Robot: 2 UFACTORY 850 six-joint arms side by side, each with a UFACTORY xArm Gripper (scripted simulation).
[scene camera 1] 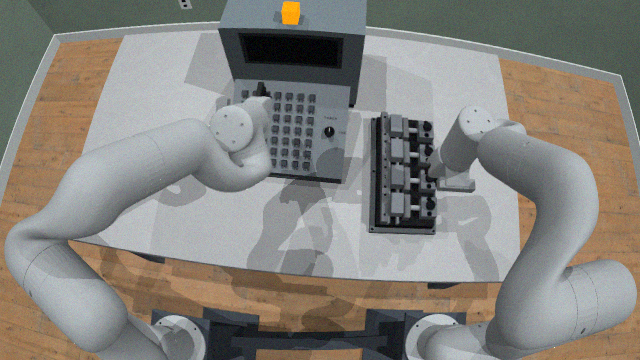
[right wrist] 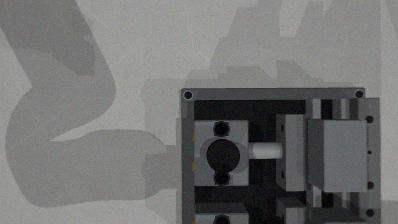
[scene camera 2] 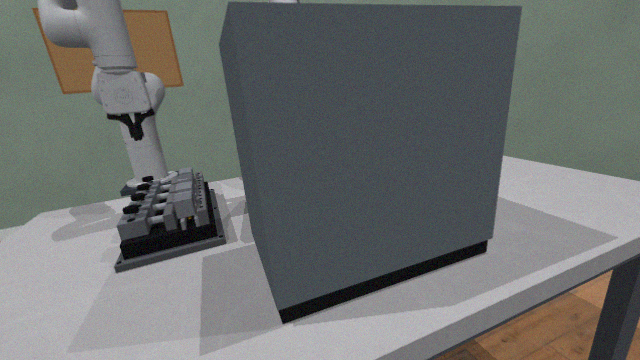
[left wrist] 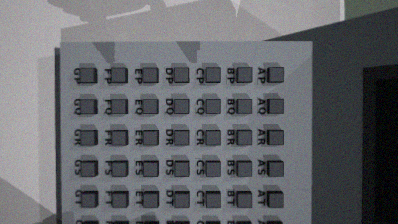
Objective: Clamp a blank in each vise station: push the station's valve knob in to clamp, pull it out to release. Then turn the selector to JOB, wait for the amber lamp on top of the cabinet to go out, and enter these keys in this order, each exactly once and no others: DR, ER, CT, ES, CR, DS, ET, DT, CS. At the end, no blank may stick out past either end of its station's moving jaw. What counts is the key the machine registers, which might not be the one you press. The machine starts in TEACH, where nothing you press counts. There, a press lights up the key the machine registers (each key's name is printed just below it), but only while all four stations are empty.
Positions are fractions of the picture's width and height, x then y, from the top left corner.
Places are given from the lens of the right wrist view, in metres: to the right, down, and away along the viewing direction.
grey blank (right wrist: 0.85,0.66): 0.12, 0.03, 0.26
black valve knob (right wrist: 0.56,0.70): 0.02, 0.04, 0.26
moving jaw (right wrist: 0.73,0.67): 0.08, 0.04, 0.28
The marked spots on the moving jaw and the black valve knob are 0.07 m apart.
